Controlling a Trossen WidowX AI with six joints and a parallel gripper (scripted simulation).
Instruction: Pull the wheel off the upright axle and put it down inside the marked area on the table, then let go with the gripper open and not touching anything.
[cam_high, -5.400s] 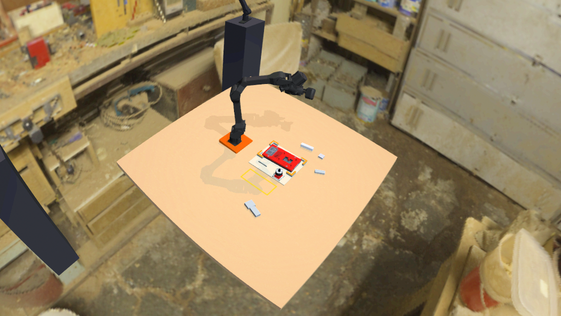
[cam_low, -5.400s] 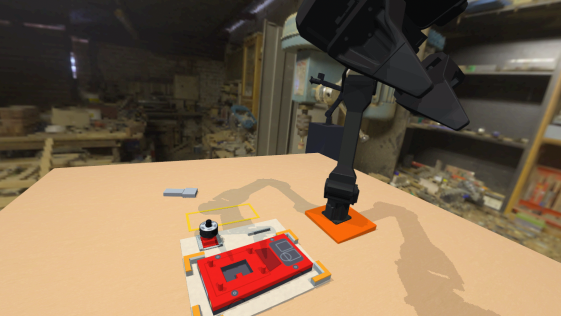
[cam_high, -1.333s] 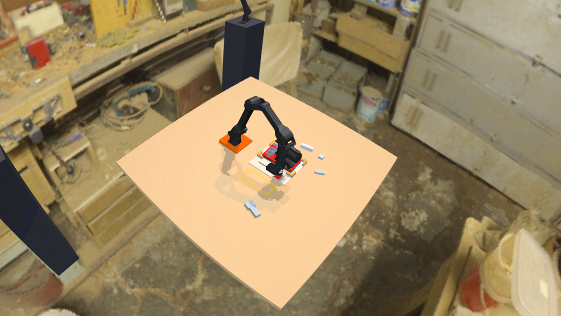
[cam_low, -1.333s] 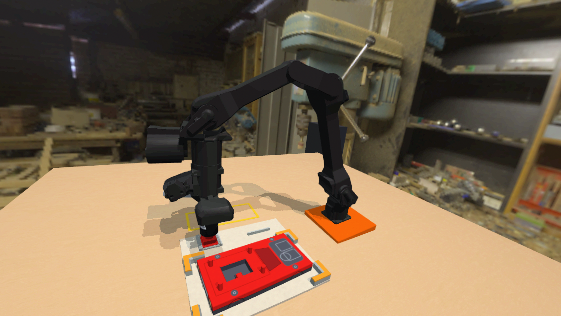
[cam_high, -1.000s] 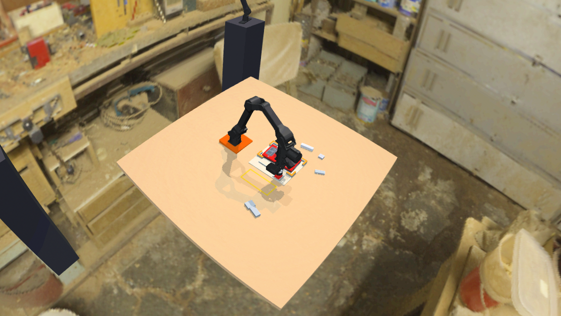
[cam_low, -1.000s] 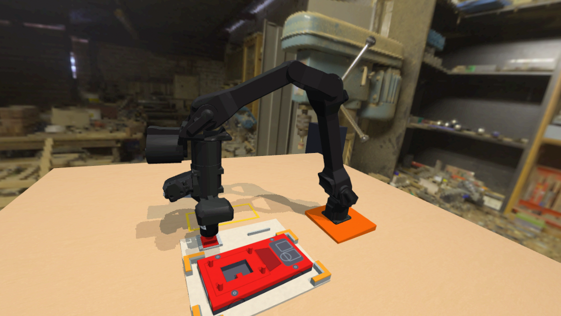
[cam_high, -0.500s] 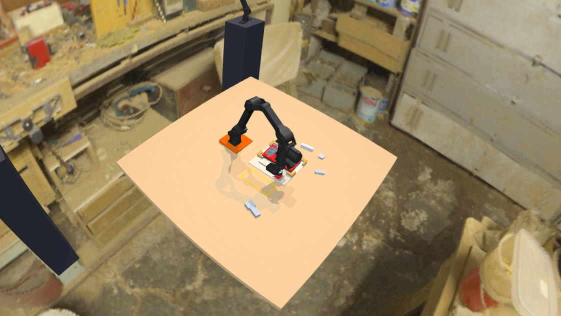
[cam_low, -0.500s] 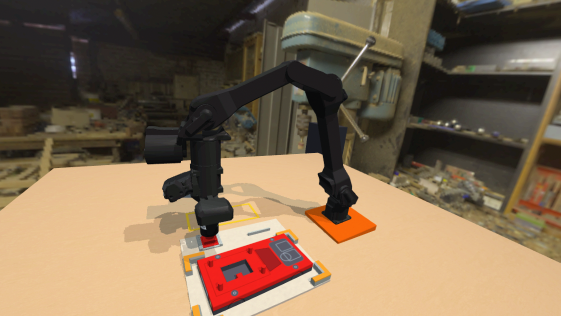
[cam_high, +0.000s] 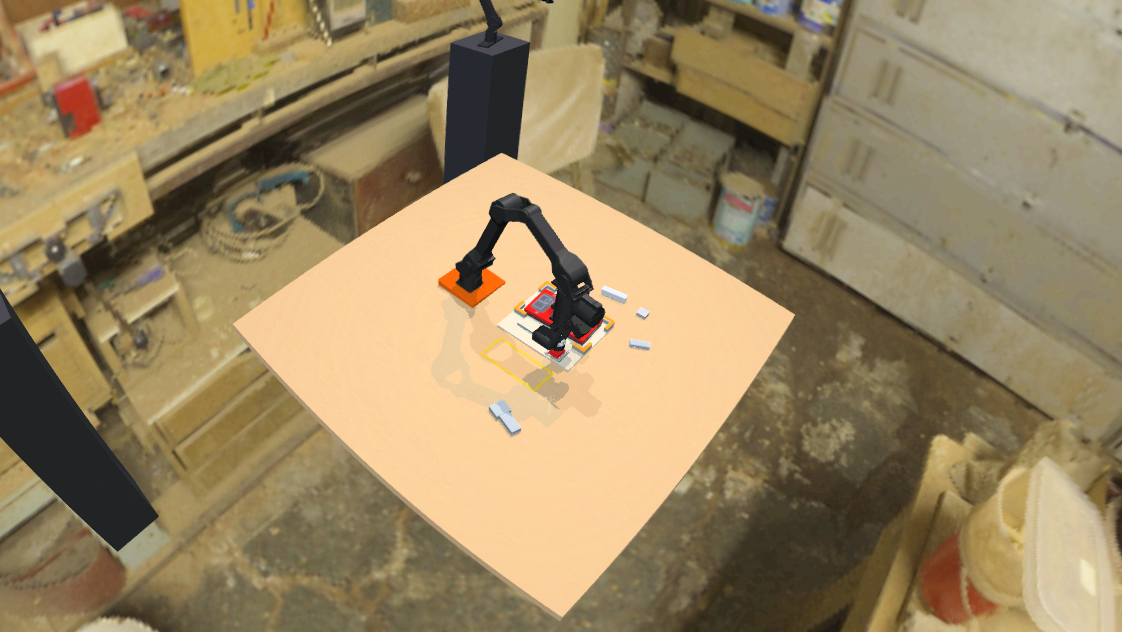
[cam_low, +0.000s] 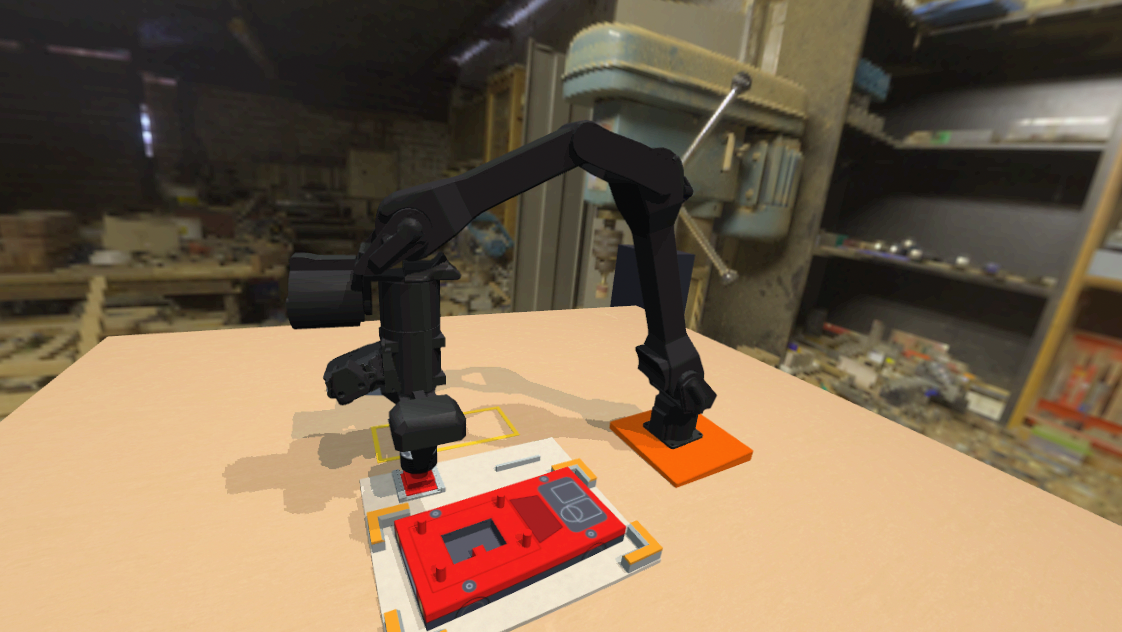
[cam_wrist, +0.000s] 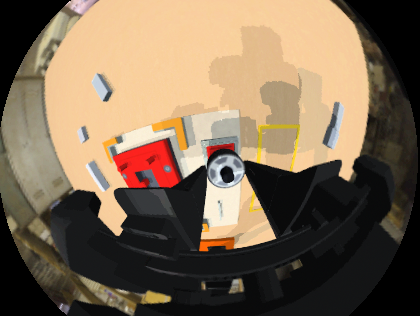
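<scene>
Right now the black upright axle is 10 mm below my gripper tip. Round my gripper tip: wheel right at my gripper tip.
</scene>
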